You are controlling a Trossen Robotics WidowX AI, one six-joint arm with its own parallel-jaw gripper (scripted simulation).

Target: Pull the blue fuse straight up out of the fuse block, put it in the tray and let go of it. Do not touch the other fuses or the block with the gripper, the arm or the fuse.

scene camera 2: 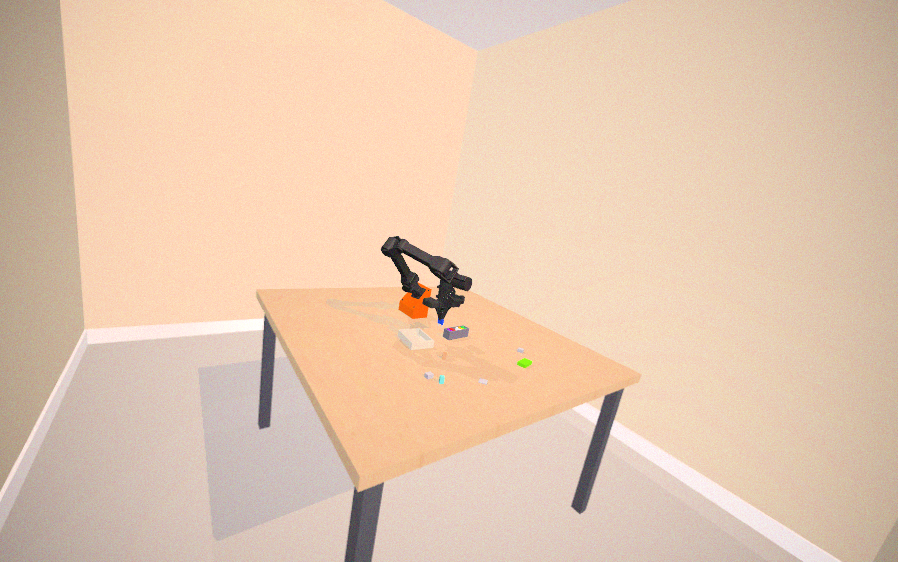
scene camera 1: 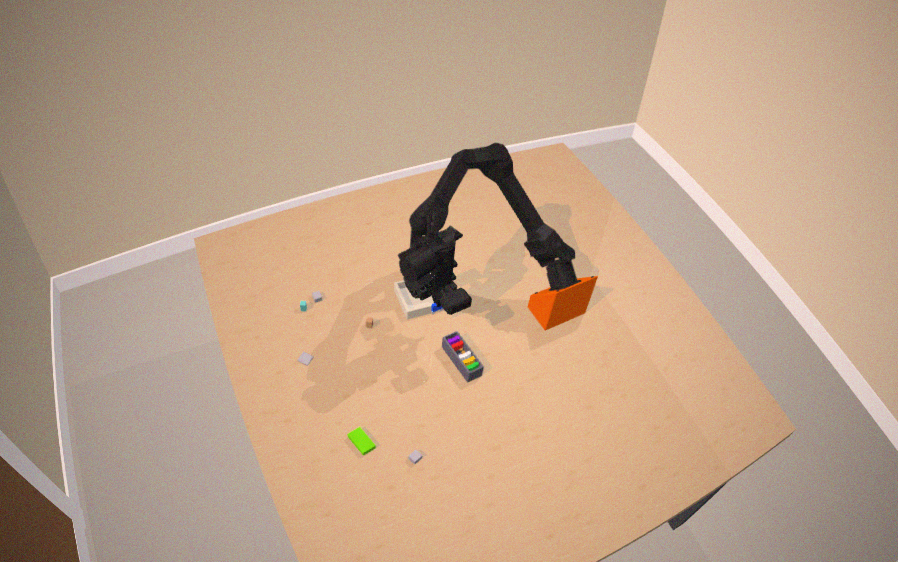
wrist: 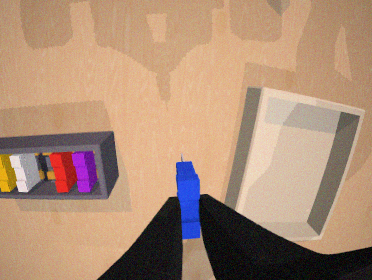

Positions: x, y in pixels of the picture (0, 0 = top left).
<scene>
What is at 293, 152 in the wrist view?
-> A white tray.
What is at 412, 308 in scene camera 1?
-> A white tray.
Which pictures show the gripper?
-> Scene camera 2, scene camera 1 and the wrist view: all of them.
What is the gripper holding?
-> A blue fuse.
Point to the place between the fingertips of the gripper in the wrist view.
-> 188, 204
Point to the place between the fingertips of the gripper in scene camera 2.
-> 440, 320
</scene>
